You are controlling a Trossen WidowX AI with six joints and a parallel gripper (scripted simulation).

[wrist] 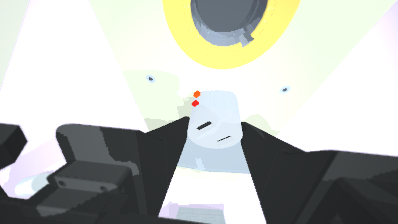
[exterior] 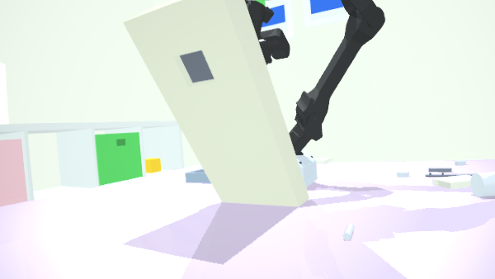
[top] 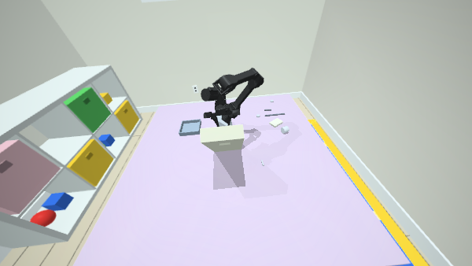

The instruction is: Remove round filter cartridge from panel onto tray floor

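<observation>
The blue-grey tray lies 320 mm behind my gripper tip, 300 mm to the right of it and 230 mm below it. Round my gripper tip: small peg (240 mm below, 210 mm to the left, 60 mm ahead); round pale cartridge (right at my gripper tip).
</observation>
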